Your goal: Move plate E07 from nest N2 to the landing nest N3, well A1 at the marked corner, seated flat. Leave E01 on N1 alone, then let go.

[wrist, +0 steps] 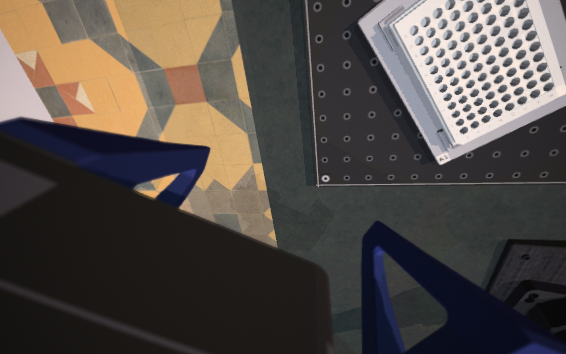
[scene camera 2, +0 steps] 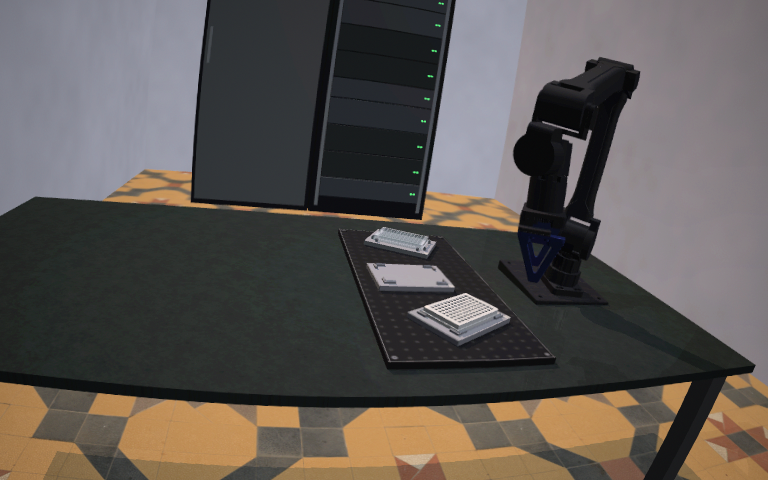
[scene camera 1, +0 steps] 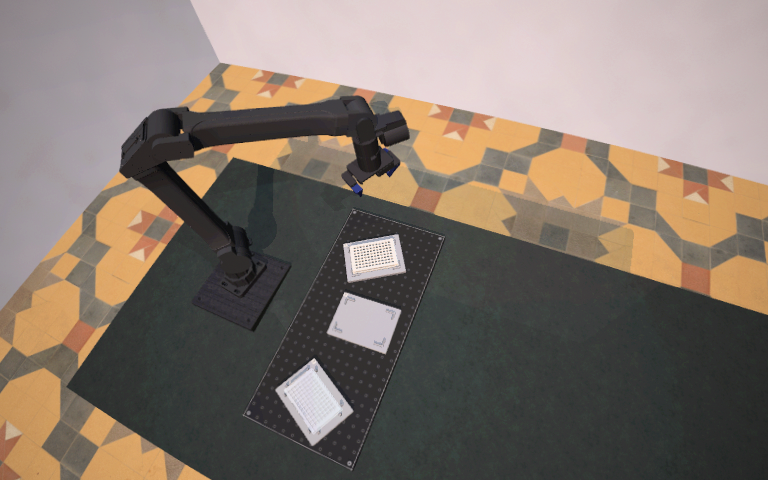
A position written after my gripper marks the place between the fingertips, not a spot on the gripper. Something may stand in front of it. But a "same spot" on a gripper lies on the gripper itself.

my gripper: wrist 291, 195; scene camera 2; scene camera 1
same spot on my gripper: [scene camera 1: 392, 167] = [scene camera 2: 519, 224]
